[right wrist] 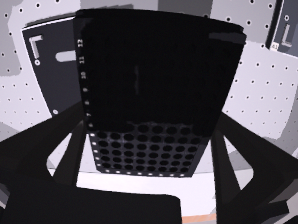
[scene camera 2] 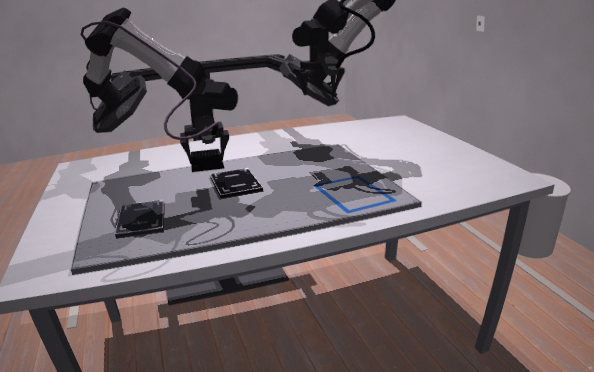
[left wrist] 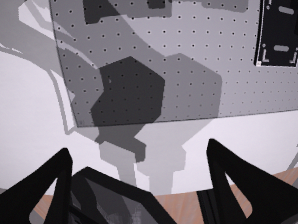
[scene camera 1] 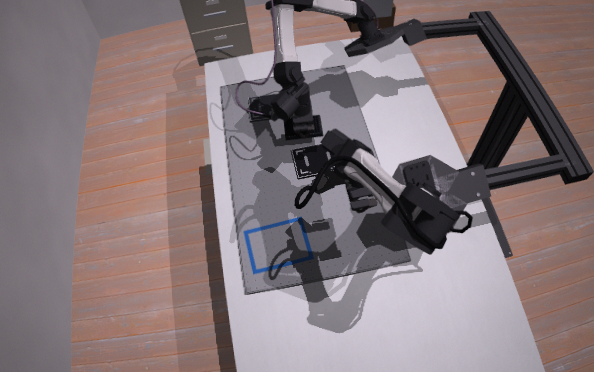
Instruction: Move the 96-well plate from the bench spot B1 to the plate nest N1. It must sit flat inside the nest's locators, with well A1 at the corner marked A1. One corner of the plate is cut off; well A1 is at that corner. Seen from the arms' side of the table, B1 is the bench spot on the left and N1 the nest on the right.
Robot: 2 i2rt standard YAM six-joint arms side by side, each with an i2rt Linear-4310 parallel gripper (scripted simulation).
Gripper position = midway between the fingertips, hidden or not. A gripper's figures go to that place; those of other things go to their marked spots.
Labels:
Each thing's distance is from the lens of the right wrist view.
right gripper (right wrist: 151, 111): 13 cm
black 96-well plate (right wrist: 131, 144): 14 cm

